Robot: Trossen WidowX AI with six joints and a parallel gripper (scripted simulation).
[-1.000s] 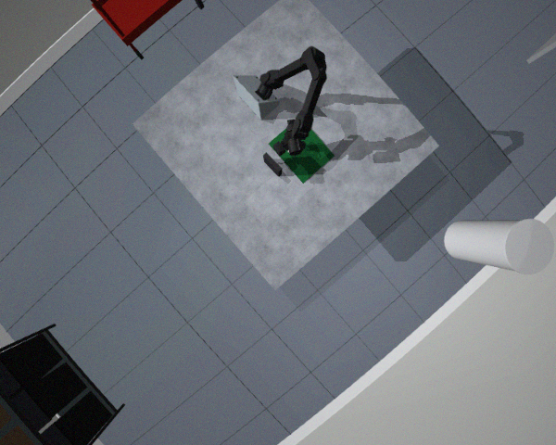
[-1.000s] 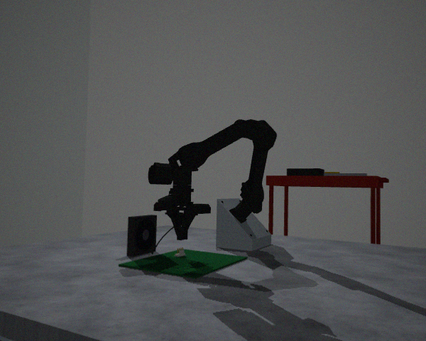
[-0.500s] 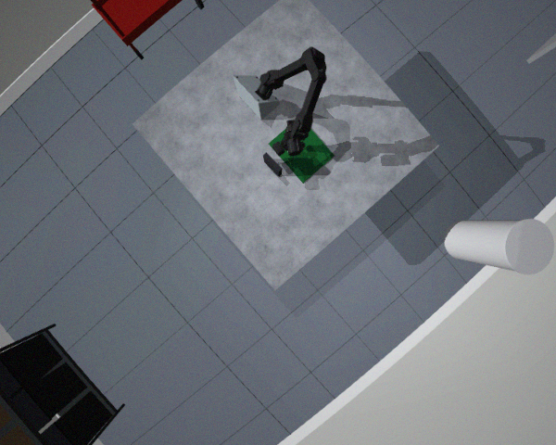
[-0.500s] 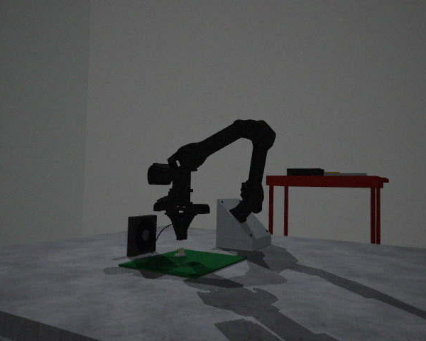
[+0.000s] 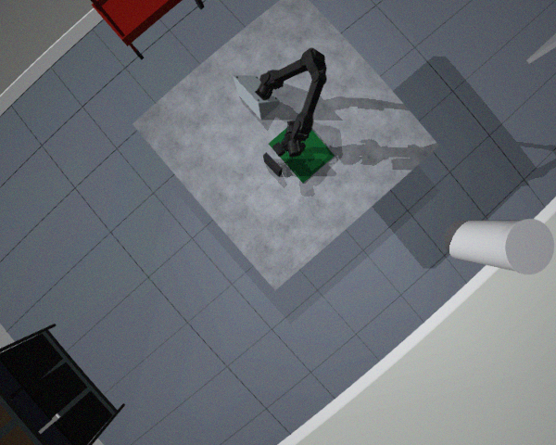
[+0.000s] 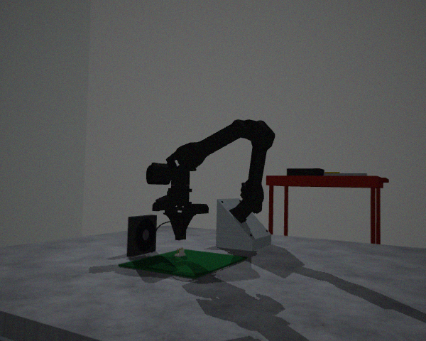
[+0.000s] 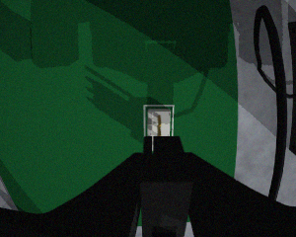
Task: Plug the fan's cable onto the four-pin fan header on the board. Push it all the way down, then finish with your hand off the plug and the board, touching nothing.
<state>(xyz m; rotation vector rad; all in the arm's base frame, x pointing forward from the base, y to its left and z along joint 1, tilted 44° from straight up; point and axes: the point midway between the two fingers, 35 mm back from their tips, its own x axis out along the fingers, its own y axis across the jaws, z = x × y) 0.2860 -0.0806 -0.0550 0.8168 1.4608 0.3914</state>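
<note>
Now: gripper tip 6 cm above the four-pin header and 1 cm past it. From my gripper tip the other things lie so: black plug: 1 cm behind, 1 cm above; black fan: 13 cm to the right, 1 cm below, 1 cm behind; green board: 8 cm below, 5 cm to the left, 5 cm ahead.
</note>
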